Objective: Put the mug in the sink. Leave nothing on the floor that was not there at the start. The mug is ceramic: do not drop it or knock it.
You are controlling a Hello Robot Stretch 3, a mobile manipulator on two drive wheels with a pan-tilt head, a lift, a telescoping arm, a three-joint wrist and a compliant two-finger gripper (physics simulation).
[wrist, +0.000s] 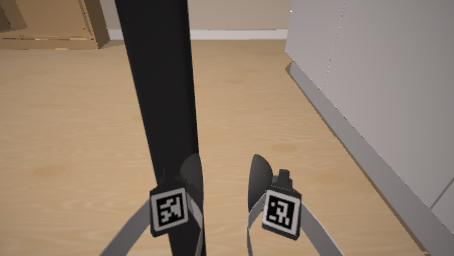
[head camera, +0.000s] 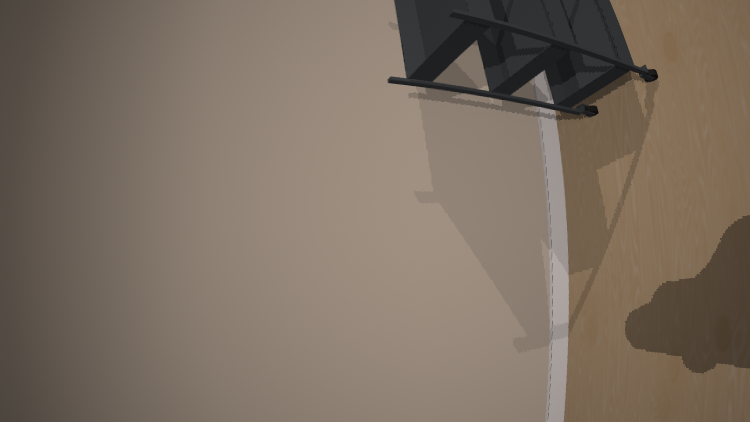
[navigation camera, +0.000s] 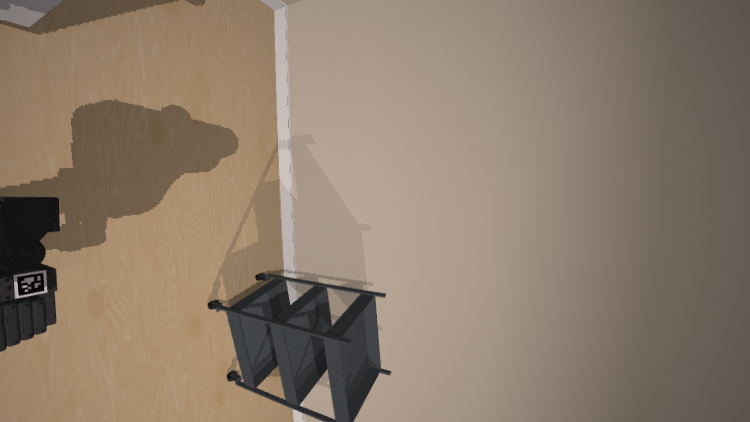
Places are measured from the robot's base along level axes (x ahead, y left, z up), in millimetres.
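Pixels of known places: gripper, fingertip midpoint: (wrist: 226, 173).
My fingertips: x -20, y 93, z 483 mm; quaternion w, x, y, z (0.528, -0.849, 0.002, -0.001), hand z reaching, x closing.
Behind a point stands the place of what it marks.
The mug and the sink do not show in the head, navigation or wrist view. My gripper (wrist: 226, 173) @[y 93, x -20, z 483 mm] is open in the wrist view, its two dark fingertips apart with floor showing between them. It points over the wooden floor (wrist: 240, 105) @[y 1066, x 50, z 0 mm], and no object touches the fingers. A white cabinet (wrist: 390, 75) @[y 584, x 417, z 364 mm] with a grey plinth stands to the right of the gripper in the wrist view, apart from the fingers; its top is out of view.
A dark three-tier cart (head camera: 411, 41) @[y -1234, x -522, z 698 mm] (navigation camera: 339, 377) @[y -923, x -633, z 711 mm] stands by the wall (head camera: 262, 209) @[y -1406, x -65, z 1061 mm] (navigation camera: 472, 183) @[y -1392, x 131, z 1126 mm]. A black post (wrist: 160, 75) rises beside the left finger. A wooden unit (wrist: 94, 25) @[y 2030, x -1088, z 176 mm] stands at the far left. Part of my robot's body (navigation camera: 28, 209) @[y -162, x 35, z 646 mm] shows at the left edge.
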